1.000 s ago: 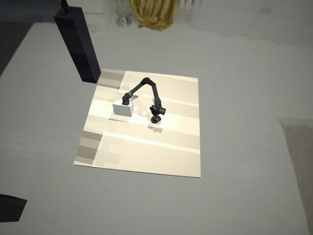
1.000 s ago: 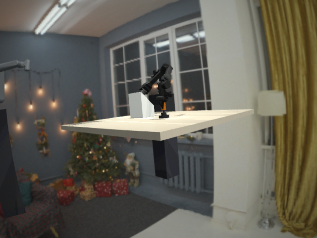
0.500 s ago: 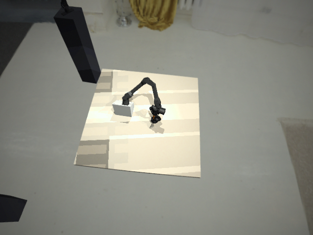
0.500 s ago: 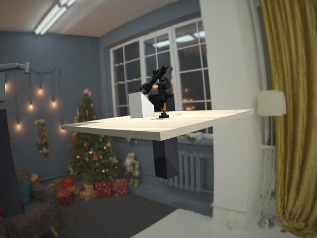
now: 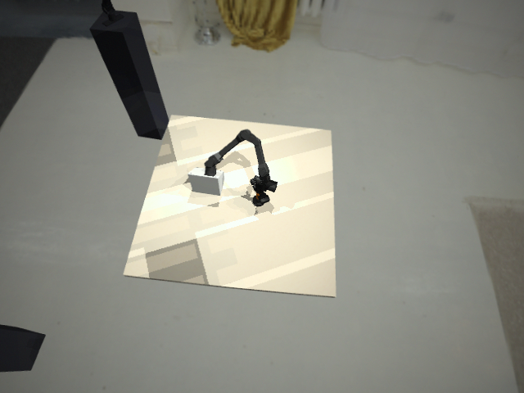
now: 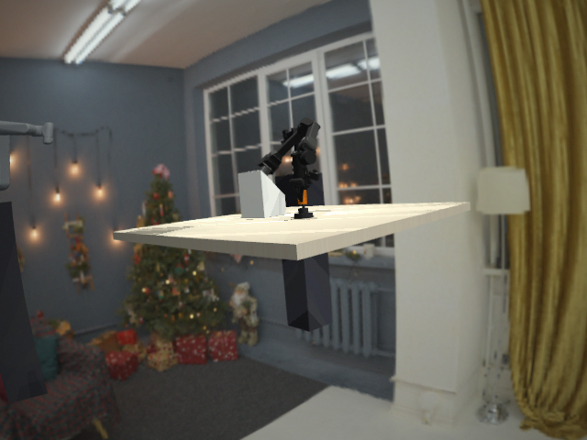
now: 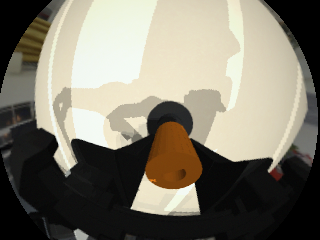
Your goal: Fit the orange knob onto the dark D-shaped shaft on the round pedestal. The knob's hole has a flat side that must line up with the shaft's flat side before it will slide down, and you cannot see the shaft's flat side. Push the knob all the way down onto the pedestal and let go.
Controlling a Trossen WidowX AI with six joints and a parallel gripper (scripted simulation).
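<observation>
My gripper tip is now 20 mm below the orange knob. From my gripper tip the other things lie so: dark round pedestal 40 mm below.
</observation>
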